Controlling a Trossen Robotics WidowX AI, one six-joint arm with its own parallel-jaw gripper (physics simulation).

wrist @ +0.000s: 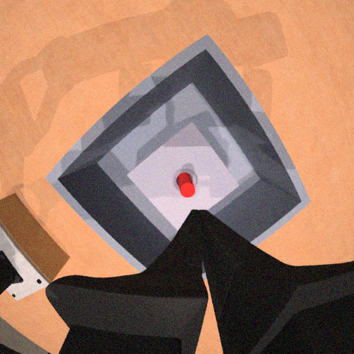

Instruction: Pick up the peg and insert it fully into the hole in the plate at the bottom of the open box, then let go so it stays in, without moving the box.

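The red peg (186,185) stands in the hole of the pale plate (155,175) at the bottom of the grey open box (87,208). Its round top faces the camera and part of its side shows above the plate. How deep it sits in the hole I cannot tell. The box stands on the table in the middle of the view. My gripper (197,215) is shut and empty, its dark fingertips together, above the box's near part. In the view the tips lie just below the peg's top, with a small gap, and hide the box's near corner.
A brown block-like object (35,237) with a white, dark-spotted part (30,282) stands at the left edge, beside the box. The orange-tan table (320,125) surrounds the box, with the arm's shadow across its far part.
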